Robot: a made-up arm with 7 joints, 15 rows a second.
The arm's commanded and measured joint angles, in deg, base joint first. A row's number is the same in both.
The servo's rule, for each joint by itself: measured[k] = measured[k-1] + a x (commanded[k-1-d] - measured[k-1]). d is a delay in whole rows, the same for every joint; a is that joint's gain. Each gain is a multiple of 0.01, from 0.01 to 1. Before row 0 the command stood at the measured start. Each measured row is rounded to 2 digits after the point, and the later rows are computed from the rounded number. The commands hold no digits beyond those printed.
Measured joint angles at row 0: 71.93, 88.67, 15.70, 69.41, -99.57, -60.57, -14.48
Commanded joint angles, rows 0 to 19: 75.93, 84.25, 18.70, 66.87, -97.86, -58.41, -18.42; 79.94, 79.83, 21.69, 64.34, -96.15, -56.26, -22.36; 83.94, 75.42, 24.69, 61.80, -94.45, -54.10, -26.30; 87.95, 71.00, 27.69, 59.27, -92.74, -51.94, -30.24; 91.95, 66.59, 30.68, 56.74, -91.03, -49.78, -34.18; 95.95, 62.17, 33.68, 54.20, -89.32, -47.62, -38.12; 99.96, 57.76, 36.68, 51.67, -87.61, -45.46, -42.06; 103.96, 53.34, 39.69, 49.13, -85.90, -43.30, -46.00; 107.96, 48.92, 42.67, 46.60, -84.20, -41.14, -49.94; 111.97, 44.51, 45.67, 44.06, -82.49, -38.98, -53.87; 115.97, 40.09, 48.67, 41.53, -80.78, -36.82, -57.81; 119.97, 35.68, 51.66, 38.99, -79.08, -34.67, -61.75; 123.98, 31.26, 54.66, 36.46, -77.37, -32.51, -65.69; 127.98, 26.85, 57.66, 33.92, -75.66, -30.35, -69.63; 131.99, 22.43, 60.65, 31.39, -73.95, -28.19, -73.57; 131.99, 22.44, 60.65, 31.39, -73.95, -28.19, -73.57; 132.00, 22.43, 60.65, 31.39, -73.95, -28.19, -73.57; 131.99, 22.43, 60.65, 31.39, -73.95, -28.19, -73.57; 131.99, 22.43, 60.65, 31.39, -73.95, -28.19, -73.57; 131.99, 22.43, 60.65, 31.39, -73.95, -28.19, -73.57
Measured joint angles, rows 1 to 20: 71.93, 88.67, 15.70, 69.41, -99.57, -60.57, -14.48; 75.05, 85.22, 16.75, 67.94, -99.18, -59.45, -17.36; 78.86, 81.02, 18.48, 65.85, -98.48, -57.79, -21.01; 82.82, 76.65, 20.65, 63.50, -97.55, -55.87, -24.87; 86.82, 72.24, 23.11, 61.05, -96.44, -53.83, -28.79; 90.82, 67.83, 25.76, 58.55, -95.20, -51.72, -32.72; 94.82, 63.42, 28.53, 56.03, -93.85, -49.59, -36.66; 98.83, 59.01, 31.38, 53.50, -92.41, -47.44, -40.60; 102.83, 54.59, 34.29, 50.97, -90.91, -45.29, -44.54; 106.83, 50.17, 37.22, 48.44, -89.37, -43.13, -48.48; 110.84, 45.76, 40.18, 45.90, -87.79, -40.97, -52.41; 114.84, 41.34, 43.15, 43.37, -86.18, -38.81, -56.35; 118.84, 36.93, 46.13, 40.83, -84.55, -36.66, -60.29; 122.85, 32.51, 49.12, 38.30, -82.90, -34.50, -64.23; 126.85, 28.10, 52.11, 35.76, -81.23, -32.34, -68.17; 130.86, 23.68, 55.10, 33.23, -79.56, -30.18, -72.11; 131.74, 22.71, 57.04, 32.16, -78.27, -29.15, -73.18; 131.94, 22.49, 58.30, 31.71, -77.28, -28.65, -73.46; 131.98, 22.44, 59.12, 31.52, -76.51, -28.41, -73.54; 131.99, 22.43, 59.66, 31.44, -75.92, -28.30, -73.56
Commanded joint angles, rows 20 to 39: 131.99, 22.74, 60.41, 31.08, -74.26, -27.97, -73.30; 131.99, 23.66, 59.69, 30.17, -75.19, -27.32, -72.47; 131.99, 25.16, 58.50, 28.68, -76.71, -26.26, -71.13; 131.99, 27.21, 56.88, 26.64, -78.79, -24.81, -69.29; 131.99, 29.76, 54.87, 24.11, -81.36, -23.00, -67.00; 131.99, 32.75, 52.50, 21.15, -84.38, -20.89, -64.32; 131.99, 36.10, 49.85, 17.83, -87.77, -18.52, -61.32; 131.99, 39.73, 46.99, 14.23, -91.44, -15.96, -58.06; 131.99, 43.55, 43.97, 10.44, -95.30, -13.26, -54.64; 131.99, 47.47, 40.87, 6.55, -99.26, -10.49, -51.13; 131.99, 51.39, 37.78, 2.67, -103.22, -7.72, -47.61; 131.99, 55.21, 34.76, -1.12, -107.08, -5.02, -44.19; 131.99, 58.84, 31.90, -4.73, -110.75, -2.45, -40.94; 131.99, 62.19, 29.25, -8.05, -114.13, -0.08, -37.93; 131.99, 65.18, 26.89, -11.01, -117.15, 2.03, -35.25; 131.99, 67.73, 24.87, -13.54, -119.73, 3.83, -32.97; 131.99, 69.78, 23.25, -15.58, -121.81, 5.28, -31.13; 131.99, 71.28, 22.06, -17.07, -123.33, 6.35, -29.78; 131.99, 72.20, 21.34, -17.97, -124.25, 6.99, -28.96; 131.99, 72.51, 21.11, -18.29, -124.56, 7.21, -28.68
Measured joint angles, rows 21 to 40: 131.99, 22.43, 60.01, 31.41, -75.47, -28.24, -73.57; 131.99, 22.67, 60.15, 31.22, -75.19, -28.10, -73.37; 131.99, 23.44, 59.99, 30.61, -75.19, -27.69, -72.71; 131.99, 24.78, 59.47, 29.49, -75.54, -26.95, -71.56; 131.99, 26.68, 58.56, 27.84, -76.29, -25.84, -69.90; 131.99, 29.08, 57.27, 25.68, -77.46, -24.36, -67.78; 131.99, 31.94, 55.60, 23.05, -79.05, -22.56, -65.25; 131.99, 35.18, 53.59, 20.02, -81.06, -20.46, -62.38; 131.99, 38.73, 51.28, 16.66, -83.45, -18.12, -59.23; 131.99, 42.49, 48.72, 13.05, -86.18, -15.59, -55.88; 131.99, 46.37, 45.97, 9.28, -89.19, -12.94, -52.41; 131.99, 50.29, 43.10, 5.45, -92.42, -10.23, -48.91; 131.99, 54.13, 40.18, 1.64, -95.79, -7.52, -45.46; 131.99, 57.80, 37.28, -2.05, -99.23, -4.88, -42.16; 131.99, 61.22, 34.47, -5.53, -102.66, -2.38, -39.07; 131.99, 64.31, 31.82, -8.71, -105.99, -0.09, -36.28; 131.99, 66.98, 29.39, -11.51, -109.15, 1.95, -33.86; 131.99, 69.16, 27.24, -13.87, -112.06, 3.68, -31.87; 131.99, 70.81, 25.43, -15.73, -114.65, 5.07, -30.34; 131.99, 71.89, 24.00, -17.03, -116.86, 6.07, -29.33
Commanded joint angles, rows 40 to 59: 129.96, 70.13, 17.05, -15.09, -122.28, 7.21, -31.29; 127.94, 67.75, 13.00, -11.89, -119.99, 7.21, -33.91; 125.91, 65.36, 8.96, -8.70, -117.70, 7.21, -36.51; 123.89, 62.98, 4.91, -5.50, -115.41, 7.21, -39.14; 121.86, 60.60, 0.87, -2.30, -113.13, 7.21, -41.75; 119.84, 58.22, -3.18, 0.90, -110.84, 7.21, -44.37; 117.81, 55.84, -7.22, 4.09, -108.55, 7.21, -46.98; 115.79, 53.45, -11.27, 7.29, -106.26, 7.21, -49.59; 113.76, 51.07, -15.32, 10.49, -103.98, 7.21, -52.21; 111.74, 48.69, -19.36, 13.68, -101.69, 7.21, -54.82; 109.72, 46.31, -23.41, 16.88, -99.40, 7.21, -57.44; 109.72, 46.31, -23.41, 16.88, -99.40, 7.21, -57.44; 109.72, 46.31, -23.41, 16.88, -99.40, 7.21, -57.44; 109.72, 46.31, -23.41, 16.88, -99.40, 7.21, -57.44; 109.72, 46.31, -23.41, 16.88, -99.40, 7.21, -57.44; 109.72, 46.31, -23.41, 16.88, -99.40, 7.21, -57.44; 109.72, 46.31, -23.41, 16.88, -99.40, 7.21, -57.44; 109.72, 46.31, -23.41, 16.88, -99.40, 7.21, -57.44; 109.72, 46.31, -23.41, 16.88, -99.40, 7.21, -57.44; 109.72, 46.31, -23.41, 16.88, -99.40, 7.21, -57.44
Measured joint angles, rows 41 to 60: 131.99, 72.37, 22.99, -17.76, -118.63, 6.66, -28.86; 130.41, 70.62, 20.91, -16.21, -119.47, 6.95, -30.63; 128.48, 68.38, 18.14, -13.70, -119.59, 7.09, -33.02; 126.48, 66.02, 14.93, -10.80, -119.16, 7.15, -35.57; 124.46, 63.65, 11.42, -7.73, -118.30, 7.18, -38.18; 122.43, 61.27, 7.73, -4.58, -117.11, 7.20, -40.79; 120.41, 58.89, 3.91, -1.40, -115.67, 7.21, -43.40; 118.38, 56.51, 0.01, 1.78, -114.03, 7.21, -46.01; 116.36, 54.12, -3.94, 4.98, -112.24, 7.21, -48.62; 114.33, 51.74, -7.92, 8.18, -110.34, 7.21, -51.24; 112.31, 49.36, -11.92, 11.37, -108.35, 7.21, -53.85; 110.29, 46.98, -15.94, 14.57, -106.29, 7.21, -56.47; 109.85, 46.46, -18.55, 15.91, -104.71, 7.21, -57.18; 109.75, 46.34, -20.25, 16.47, -103.49, 7.21, -57.37; 109.73, 46.32, -21.36, 16.71, -102.55, 7.21, -57.42; 109.72, 46.31, -22.08, 16.81, -101.83, 7.21, -57.43; 109.72, 46.31, -22.55, 16.85, -101.27, 7.21, -57.44; 109.72, 46.31, -22.85, 16.87, -100.84, 7.21, -57.44; 109.72, 46.31, -23.05, 16.88, -100.51, 7.21, -57.44; 109.72, 46.31, -23.18, 16.88, -100.25, 7.21, -57.44
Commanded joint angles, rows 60 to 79: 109.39, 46.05, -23.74, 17.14, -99.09, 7.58, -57.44; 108.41, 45.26, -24.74, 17.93, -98.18, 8.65, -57.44; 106.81, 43.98, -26.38, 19.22, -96.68, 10.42, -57.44; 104.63, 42.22, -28.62, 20.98, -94.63, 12.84, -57.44; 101.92, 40.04, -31.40, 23.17, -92.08, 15.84, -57.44; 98.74, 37.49, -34.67, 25.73, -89.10, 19.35, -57.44; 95.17, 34.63, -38.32, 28.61, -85.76, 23.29, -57.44; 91.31, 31.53, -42.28, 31.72, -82.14, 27.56, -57.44; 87.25, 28.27, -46.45, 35.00, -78.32, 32.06, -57.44; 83.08, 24.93, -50.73, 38.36, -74.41, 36.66, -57.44; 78.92, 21.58, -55.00, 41.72, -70.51, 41.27, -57.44; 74.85, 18.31, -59.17, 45.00, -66.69, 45.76, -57.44; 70.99, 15.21, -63.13, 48.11, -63.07, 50.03, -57.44; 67.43, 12.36, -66.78, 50.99, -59.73, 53.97, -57.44; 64.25, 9.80, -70.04, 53.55, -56.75, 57.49, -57.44; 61.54, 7.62, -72.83, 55.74, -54.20, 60.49, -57.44; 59.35, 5.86, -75.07, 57.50, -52.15, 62.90, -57.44; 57.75, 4.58, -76.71, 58.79, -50.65, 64.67, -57.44; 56.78, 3.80, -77.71, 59.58, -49.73, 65.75, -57.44; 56.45, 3.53, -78.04, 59.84, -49.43, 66.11, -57.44
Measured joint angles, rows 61 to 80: 109.72, 46.31, -23.26, 16.88, -100.05, 7.21, -57.44; 109.46, 46.11, -23.43, 17.03, -99.83, 7.40, -57.44; 108.64, 45.45, -23.89, 17.55, -99.45, 8.05, -57.44; 107.21, 44.30, -24.76, 18.52, -98.81, 9.28, -57.44; 105.20, 42.68, -26.11, 19.95, -97.85, 11.13, -57.44; 102.64, 40.62, -27.96, 21.82, -96.52, 13.58, -57.44; 99.60, 38.18, -30.31, 24.09, -94.81, 16.58, -57.44; 96.14, 35.41, -33.11, 26.71, -92.73, 20.07, -57.44; 92.37, 32.38, -36.32, 29.62, -90.29, 23.96, -57.44; 88.38, 29.17, -39.87, 32.74, -87.54, 28.17, -57.44; 84.25, 25.86, -43.67, 36.00, -84.52, 32.58, -57.44; 80.09, 22.52, -47.64, 39.32, -81.30, 37.10, -57.44; 76.00, 19.24, -51.68, 42.61, -77.94, 41.60, -57.44; 72.09, 16.10, -55.69, 45.80, -74.52, 45.98, -57.44; 68.46, 13.18, -59.57, 48.81, -71.12, 50.13, -57.44; 65.18, 10.54, -63.23, 51.56, -67.81, 53.96, -57.44; 62.34, 8.26, -66.59, 53.98, -64.68, 57.36, -57.44; 60.01, 6.39, -69.56, 56.02, -61.80, 60.24, -57.44; 58.25, 4.98, -72.06, 57.63, -59.24, 62.54, -57.44; 57.10, 4.06, -74.04, 58.76, -57.05, 64.21, -57.44
